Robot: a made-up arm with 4 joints.
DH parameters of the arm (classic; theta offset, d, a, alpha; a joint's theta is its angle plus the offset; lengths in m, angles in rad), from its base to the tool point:
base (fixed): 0 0 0 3.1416
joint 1: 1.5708 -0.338 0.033 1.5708
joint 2: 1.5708 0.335 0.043 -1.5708
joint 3: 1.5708 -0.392 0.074 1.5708
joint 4: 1.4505 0 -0.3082 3.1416
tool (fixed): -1.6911 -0.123 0 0
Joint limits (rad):
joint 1: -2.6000..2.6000
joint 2: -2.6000..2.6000
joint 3: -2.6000..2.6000
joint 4: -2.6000..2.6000
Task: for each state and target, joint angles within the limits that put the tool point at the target. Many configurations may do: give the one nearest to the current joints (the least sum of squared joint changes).
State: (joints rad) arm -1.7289 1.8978 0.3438 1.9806
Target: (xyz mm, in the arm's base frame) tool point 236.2 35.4 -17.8
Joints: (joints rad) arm -1.7513 1.4614 0.8587 1.7426
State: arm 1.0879 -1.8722 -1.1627 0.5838
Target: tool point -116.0 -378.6 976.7
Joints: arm 0.9868 -1.7229 -0.9415 0.9932
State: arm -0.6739 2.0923 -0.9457 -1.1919
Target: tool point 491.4 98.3 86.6
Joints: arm -0.3040 1.9390 -1.3341 -2.0145
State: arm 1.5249 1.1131 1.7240 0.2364
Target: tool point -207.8 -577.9 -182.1
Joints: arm 0.9525 1.0972 2.2154 0.5038
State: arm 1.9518 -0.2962 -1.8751 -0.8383
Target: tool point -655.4 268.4 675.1
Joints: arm 2.5789 -0.3778 -1.9045 -0.5699
